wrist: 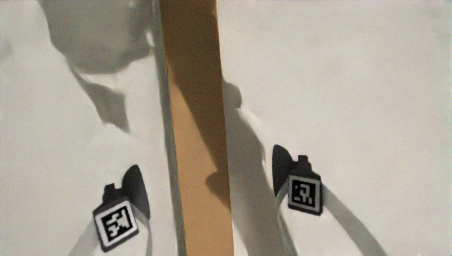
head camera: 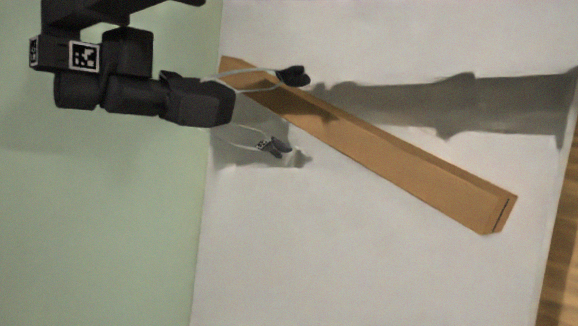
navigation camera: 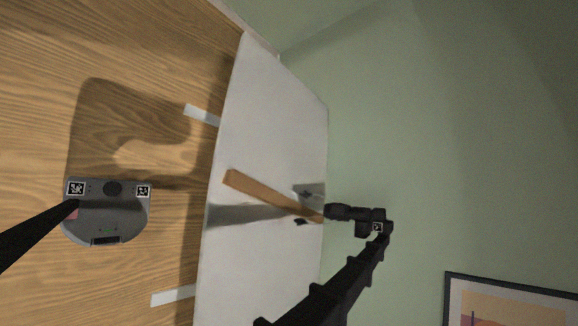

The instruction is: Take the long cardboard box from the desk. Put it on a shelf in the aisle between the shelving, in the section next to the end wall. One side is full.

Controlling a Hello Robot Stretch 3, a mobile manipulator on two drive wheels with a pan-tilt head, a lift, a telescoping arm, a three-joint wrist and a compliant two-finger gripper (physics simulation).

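Pixels of known places: gripper, fingertip midpoint: (wrist: 210, 172) (head camera: 298, 114) (navigation camera: 297, 207); robot's base, link origin: (navigation camera: 112, 188).
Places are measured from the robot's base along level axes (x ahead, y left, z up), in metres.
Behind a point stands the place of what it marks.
The long cardboard box (head camera: 390, 155) {x 0.030, y -0.433, z 0.770 m} (navigation camera: 260, 192) {x 0.038, y -0.412, z 0.770 m} (wrist: 205, 220) {x 0.007, y -0.535, z 0.770 m} lies flat and slanted across the white desk (head camera: 350, 270) {x 0.228, y -0.531, z 0.720 m} (navigation camera: 270, 100) {x 0.445, y -0.479, z 0.720 m} (wrist: 375, 100) {x -0.239, y -0.562, z 0.720 m}, one end near the green wall, the other towards the front edge. My gripper (head camera: 286, 111) {x -0.022, y -0.592, z 0.805 m} (navigation camera: 303, 207) {x -0.022, y -0.592, z 0.805 m} (wrist: 210, 172) {x -0.022, y -0.592, z 0.805 m} is open near the wall-side end of the box. In the wrist view the box runs lengthwise between the two fingers, with a gap on each side. How high the fingertips are above the desk is hard to tell. The shelves and aisle do not show.
The green wall (head camera: 100, 225) {x 0.248, y -1.078, z 0.942 m} (navigation camera: 400, 125) {x 0.438, y -1.090, z 1.178 m} rises along the back of the desk, with a framed picture (navigation camera: 448, 305) {x -0.467, y -1.012, z 1.379 m} on it. My base (navigation camera: 107, 212) {x -0.107, y 0.008, z 0.159 m} stands on the wooden floor (navigation camera: 30, 125) {x 0.262, y 0.351, z 0.000 m} before the desk. White desk legs (navigation camera: 172, 296) show beside the front edge.
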